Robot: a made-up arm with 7 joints. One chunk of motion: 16 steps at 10 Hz.
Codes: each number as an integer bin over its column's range. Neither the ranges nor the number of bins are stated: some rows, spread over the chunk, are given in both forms.
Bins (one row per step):
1: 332 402 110 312 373 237 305
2: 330 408 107 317 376 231 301
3: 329 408 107 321 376 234 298
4: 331 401 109 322 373 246 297
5: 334 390 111 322 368 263 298
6: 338 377 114 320 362 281 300
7: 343 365 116 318 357 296 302
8: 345 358 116 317 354 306 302
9: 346 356 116 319 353 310 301
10: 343 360 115 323 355 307 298
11: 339 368 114 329 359 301 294
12: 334 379 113 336 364 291 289
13: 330 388 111 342 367 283 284
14: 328 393 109 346 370 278 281
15: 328 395 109 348 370 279 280
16: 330 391 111 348 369 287 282
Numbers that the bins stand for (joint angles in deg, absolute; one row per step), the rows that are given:
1: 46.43 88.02 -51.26 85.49 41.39 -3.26 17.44
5: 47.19 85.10 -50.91 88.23 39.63 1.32 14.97
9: 51.76 76.81 -49.14 87.40 34.35 9.60 16.03
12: 47.19 82.41 -50.20 92.06 38.22 6.25 11.80
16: 45.67 85.34 -50.91 95.35 39.98 5.55 9.34
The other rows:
2: 45.67 89.48 -52.32 86.86 42.45 -4.32 16.03
3: 45.29 89.48 -52.32 87.95 42.45 -3.79 14.97
4: 46.05 87.78 -51.61 88.23 41.39 -1.67 14.62
6: 48.71 81.93 -49.85 87.68 37.52 4.49 15.68
7: 50.62 79.00 -49.14 87.13 35.76 7.13 16.38
8: 51.38 77.29 -49.14 86.86 34.70 8.90 16.38
10: 50.62 77.78 -49.50 88.50 35.05 9.07 14.97
11: 49.10 79.73 -49.85 90.14 36.46 8.02 13.56
13: 45.67 84.61 -50.91 93.71 39.28 4.84 10.04
14: 44.91 85.83 -51.61 94.80 40.34 3.96 8.98
15: 44.91 86.32 -51.61 95.35 40.34 4.14 8.63

